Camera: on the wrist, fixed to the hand. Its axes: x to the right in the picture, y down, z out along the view.
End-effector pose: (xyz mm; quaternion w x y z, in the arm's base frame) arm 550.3 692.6 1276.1 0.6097 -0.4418 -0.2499 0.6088
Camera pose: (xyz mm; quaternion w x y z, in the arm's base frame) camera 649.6 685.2 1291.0 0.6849 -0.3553 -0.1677 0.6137
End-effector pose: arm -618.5 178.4 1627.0 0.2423 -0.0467 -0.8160 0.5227
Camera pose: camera -574.9 215.8 1709.7 0.2725 0.0026 -0.7341 0.6220
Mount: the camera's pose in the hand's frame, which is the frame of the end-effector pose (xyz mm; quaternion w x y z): 2.7 -63.4 -78.2 0.9900 0.1372 0.0141 -0.0281
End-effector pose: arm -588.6 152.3 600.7 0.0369 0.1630 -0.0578 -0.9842
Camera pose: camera -569.1 206.9 518.3 0.0127 -0.1819 0.1872 0.9652
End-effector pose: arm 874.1 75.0 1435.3 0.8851 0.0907 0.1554 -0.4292
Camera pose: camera 810.3 57.0 1359.5 0.8496 0.2129 0.1100 -0.4698
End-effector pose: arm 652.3 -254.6 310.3 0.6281 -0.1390 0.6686 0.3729
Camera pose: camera 635.7 -349.8 281.9 0.6420 -0.0755 0.7181 0.2579
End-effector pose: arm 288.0 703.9 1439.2 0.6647 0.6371 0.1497 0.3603
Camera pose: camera 256.7 768.0 1368.2 0.5787 0.7127 0.2249 0.3265
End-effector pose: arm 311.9 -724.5 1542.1 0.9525 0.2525 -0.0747 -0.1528
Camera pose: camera 315.5 -741.9 1443.0 0.9052 0.3849 -0.0744 -0.1642
